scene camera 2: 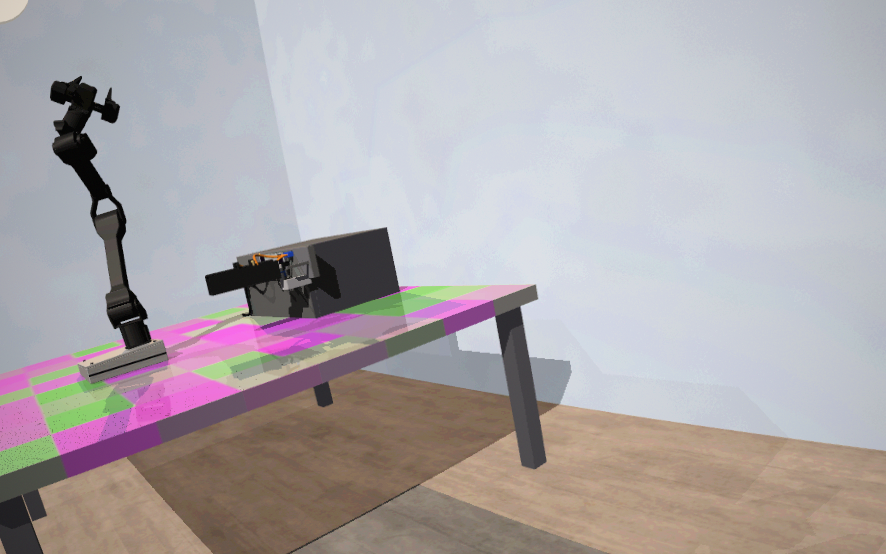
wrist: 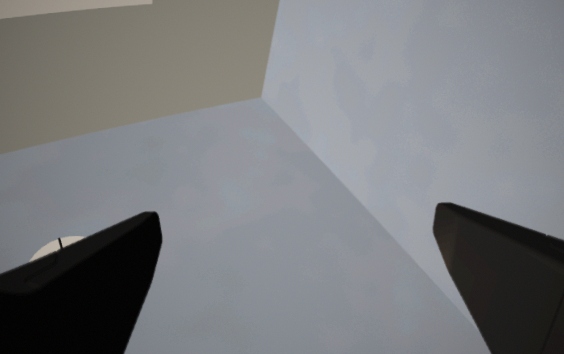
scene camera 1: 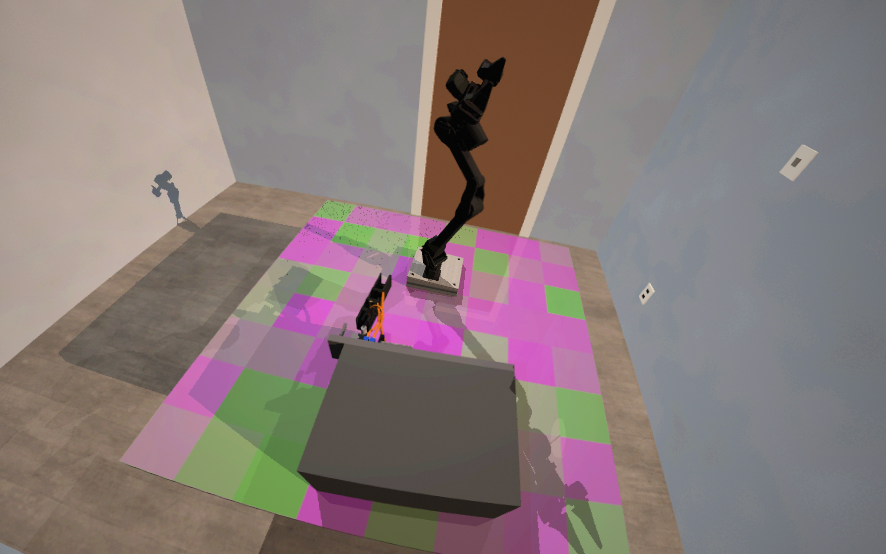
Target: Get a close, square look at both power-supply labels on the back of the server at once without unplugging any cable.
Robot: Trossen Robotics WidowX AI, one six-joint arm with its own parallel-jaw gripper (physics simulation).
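Pixels of known places: gripper, fingertip midpoint: [scene camera 2: 96, 82] [wrist: 298, 222] [scene camera 1: 498, 70]; arm's base at its link origin: [scene camera 2: 138, 345] [scene camera 1: 431, 273].
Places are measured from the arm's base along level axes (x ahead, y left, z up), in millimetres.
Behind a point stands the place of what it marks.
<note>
The server, a dark grey box [scene camera 1: 418, 424] {z 158, x 639, y 83 mm} [scene camera 2: 358, 277] {z 31, x 641, y -135 mm}, stands on the checkered table. Its back, with orange cables [scene camera 1: 380, 314] {z 115, x 338, y -99 mm} [scene camera 2: 256, 258] and blue plugs [scene camera 1: 369, 339] {z 151, x 455, y -91 mm} [scene camera 2: 288, 254] {z 145, x 447, y -107 mm}, faces the arm's base. A black jointed bar [scene camera 1: 367, 312] {z 99, x 330, y -143 mm} [scene camera 2: 228, 279] {z 120, x 243, y -149 mm} sticks out from one side of that back. The power-supply labels cannot be made out in any view. My gripper [scene camera 1: 475, 73] [scene camera 2: 95, 84] {z 734, x 58, y 90 mm} [wrist: 298, 222] {z 734, x 58, y 90 mm} is open with nothing between its fingers. It is raised high above the arm's base, well away from the server, and its camera faces the upper walls and ceiling.
The arm's pale base plate [scene camera 1: 434, 283] {z -1, x 49, y 20 mm} [scene camera 2: 124, 363] {z -23, x -61, y -92 mm} sits on the pink and green table [scene camera 1: 532, 352] {z -48, x 236, y 418 mm} [scene camera 2: 280, 391] {z -73, x 122, y -648 mm} behind the server. A brown door [scene camera 1: 516, 39] is behind the arm. Blue-grey walls [scene camera 1: 313, 84] [scene camera 2: 588, 195] [wrist: 425, 110] stand around. A thin dark cable lies near the server's foot.
</note>
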